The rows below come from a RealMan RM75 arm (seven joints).
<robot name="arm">
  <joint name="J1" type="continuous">
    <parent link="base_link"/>
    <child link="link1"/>
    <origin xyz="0 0 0.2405" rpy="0 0 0"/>
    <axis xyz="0 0 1"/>
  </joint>
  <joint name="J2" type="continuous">
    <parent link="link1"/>
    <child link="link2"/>
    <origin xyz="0 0 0" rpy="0 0 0"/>
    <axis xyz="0 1 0"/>
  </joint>
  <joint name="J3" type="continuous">
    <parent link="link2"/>
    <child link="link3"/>
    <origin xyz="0 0 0.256" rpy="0 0 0"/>
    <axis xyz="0 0 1"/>
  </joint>
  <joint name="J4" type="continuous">
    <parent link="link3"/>
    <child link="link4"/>
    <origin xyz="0 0 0" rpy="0 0 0"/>
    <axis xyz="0 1 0"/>
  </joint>
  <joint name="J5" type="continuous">
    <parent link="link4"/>
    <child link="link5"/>
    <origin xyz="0 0 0.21" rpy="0 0 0"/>
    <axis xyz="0 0 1"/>
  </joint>
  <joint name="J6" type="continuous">
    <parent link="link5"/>
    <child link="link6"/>
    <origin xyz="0 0 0" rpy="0 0 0"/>
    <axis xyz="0 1 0"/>
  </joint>
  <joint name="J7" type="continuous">
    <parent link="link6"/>
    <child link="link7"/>
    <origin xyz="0 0 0.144" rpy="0 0 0"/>
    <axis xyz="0 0 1"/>
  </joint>
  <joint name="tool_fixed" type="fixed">
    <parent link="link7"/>
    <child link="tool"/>
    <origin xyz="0 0 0" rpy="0 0 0"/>
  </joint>
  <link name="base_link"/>
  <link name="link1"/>
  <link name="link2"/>
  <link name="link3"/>
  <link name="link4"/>
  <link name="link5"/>
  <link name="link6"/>
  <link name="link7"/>
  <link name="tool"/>
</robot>
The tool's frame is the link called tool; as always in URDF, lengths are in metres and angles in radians. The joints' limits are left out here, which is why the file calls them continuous.
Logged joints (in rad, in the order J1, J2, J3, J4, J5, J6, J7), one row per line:
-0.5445 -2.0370 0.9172 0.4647 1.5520 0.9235 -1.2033
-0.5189 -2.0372 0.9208 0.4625 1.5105 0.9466 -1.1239
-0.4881 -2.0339 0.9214 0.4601 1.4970 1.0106 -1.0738
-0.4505 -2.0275 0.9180 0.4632 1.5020 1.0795 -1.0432
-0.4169 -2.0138 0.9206 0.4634 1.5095 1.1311 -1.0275
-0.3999 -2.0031 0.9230 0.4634 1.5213 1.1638 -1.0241
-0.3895 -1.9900 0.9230 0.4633 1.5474 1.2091 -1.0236
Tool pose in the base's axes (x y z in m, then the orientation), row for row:
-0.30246 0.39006 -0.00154 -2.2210 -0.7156 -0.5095
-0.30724 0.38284 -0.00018 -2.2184 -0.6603 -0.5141
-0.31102 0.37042 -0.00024 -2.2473 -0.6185 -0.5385
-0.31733 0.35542 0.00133 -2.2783 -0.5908 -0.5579
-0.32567 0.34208 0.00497 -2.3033 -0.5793 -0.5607
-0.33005 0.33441 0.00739 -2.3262 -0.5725 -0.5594
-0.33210 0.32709 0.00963 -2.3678 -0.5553 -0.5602
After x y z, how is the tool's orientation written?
As a rotation vector, in radians.
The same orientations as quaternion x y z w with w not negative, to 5 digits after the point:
-0.86474 -0.27862 -0.19837 0.36775
-0.86705 -0.25807 -0.20093 0.37584
-0.87424 -0.24061 -0.20949 0.36596
-0.88106 -0.22847 -0.21575 0.35355
-0.88642 -0.22294 -0.21578 0.34350
-0.89121 -0.21934 -0.21432 0.33421
-0.89970 -0.21100 -0.21286 0.31735

